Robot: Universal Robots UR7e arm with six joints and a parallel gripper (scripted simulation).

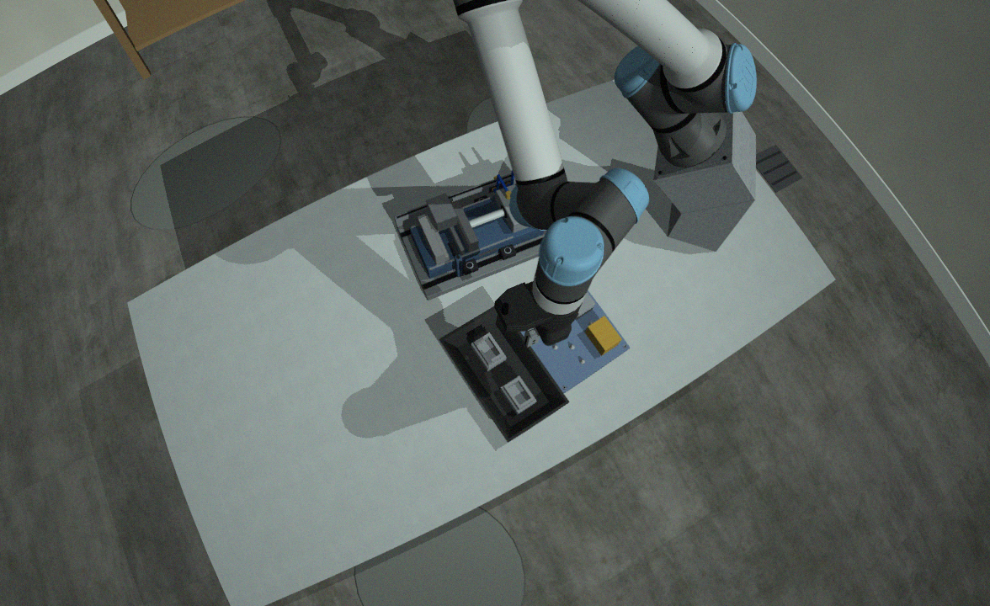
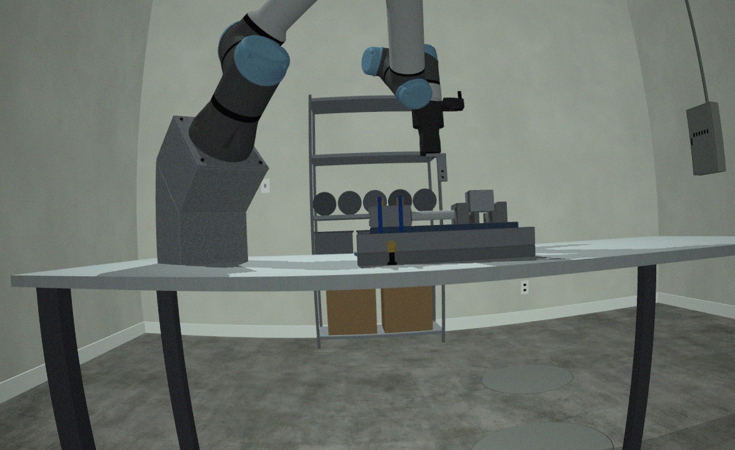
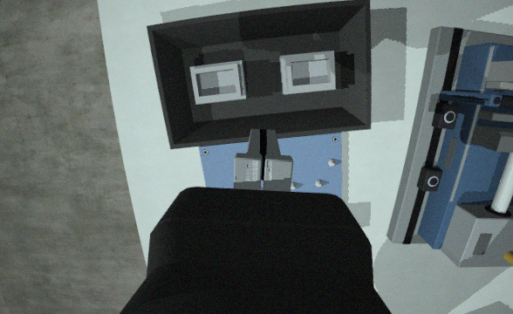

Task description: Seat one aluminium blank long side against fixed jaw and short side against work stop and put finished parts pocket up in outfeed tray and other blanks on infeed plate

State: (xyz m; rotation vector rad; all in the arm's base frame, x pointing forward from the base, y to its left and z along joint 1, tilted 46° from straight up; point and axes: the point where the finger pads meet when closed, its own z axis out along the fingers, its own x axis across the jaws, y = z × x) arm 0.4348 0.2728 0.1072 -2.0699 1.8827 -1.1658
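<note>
My gripper is now 29 cm to the left of the piston rod, 10 cm above it and 7 cm past it. The rest, counted from my hand: brass blank (17 cm behind, 16 cm below, 3 cm to the left); then fixed jaw (30 cm to the right, 10 cm below, 5 cm ahead); then vise (29 cm to the right, 14 cm below, 5 cm behind).
</note>
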